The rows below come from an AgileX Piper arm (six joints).
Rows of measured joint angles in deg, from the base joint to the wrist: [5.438, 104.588, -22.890, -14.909, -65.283, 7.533]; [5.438, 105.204, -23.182, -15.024, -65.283, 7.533]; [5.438, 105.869, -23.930, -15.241, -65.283, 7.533]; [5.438, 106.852, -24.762, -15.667, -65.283, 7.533]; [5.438, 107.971, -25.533, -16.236, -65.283, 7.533]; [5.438, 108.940, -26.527, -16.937, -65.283, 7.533]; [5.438, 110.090, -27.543, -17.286, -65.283, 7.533]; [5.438, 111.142, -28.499, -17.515, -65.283, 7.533]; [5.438, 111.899, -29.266, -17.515, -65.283, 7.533]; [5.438, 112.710, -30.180, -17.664, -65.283, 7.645]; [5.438, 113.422, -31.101, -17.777, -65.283, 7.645]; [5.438, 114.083, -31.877, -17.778, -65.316, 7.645]
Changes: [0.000, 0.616, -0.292, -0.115, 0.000, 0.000]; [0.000, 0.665, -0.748, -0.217, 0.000, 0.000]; [0.000, 0.983, -0.832, -0.426, 0.000, 0.000]; [0.000, 1.119, -0.771, -0.569, 0.000, 0.000]; [0.000, 0.969, -0.994, -0.701, 0.000, 0.000]; [0.000, 1.150, -1.016, -0.349, 0.000, 0.000]; [0.000, 1.052, -0.956, -0.229, 0.000, 0.000]; [0.000, 0.757, -0.767, 0.000, 0.000, 0.000]; [0.000, 0.811, -0.914, -0.149, 0.000, 0.112]; [0.000, 0.712, -0.921, -0.113, 0.000, 0.000]; [0.000, 0.661, -0.776, -0.001, -0.033, 0.000]
